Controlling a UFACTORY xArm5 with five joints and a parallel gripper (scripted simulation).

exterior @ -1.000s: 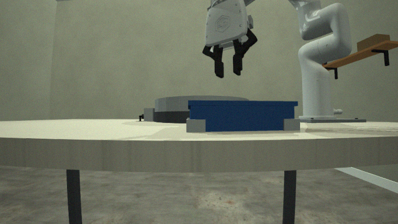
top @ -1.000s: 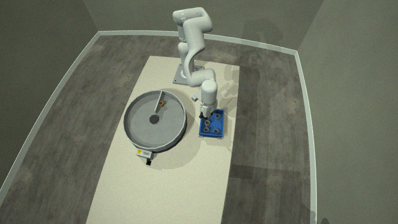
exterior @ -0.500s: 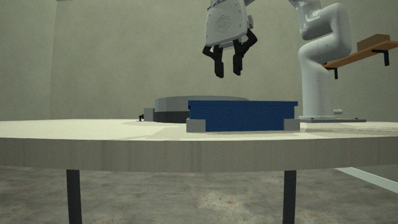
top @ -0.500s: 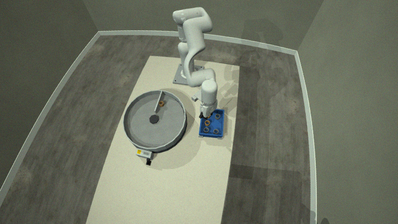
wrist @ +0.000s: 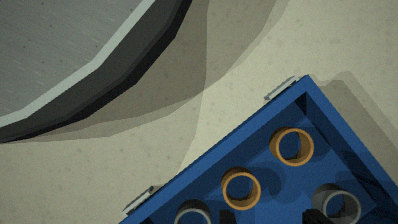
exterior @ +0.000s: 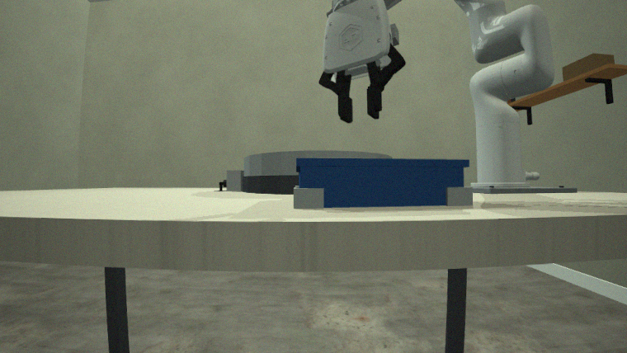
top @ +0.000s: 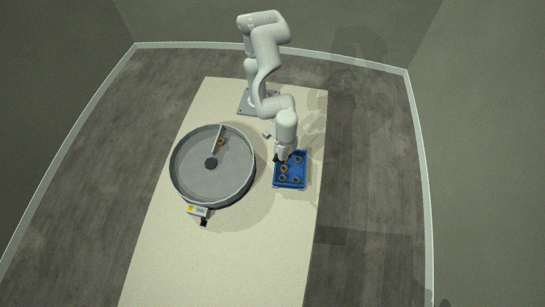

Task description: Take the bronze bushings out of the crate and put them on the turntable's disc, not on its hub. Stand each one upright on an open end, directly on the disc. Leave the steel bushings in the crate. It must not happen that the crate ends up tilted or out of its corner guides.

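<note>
Right now the blue crate is 120 mm below my hand and 30 mm to the left of it. The rest, counted from my hand: grey turntable disc (340 mm to the right, 90 mm below, 70 mm ahead).
</note>
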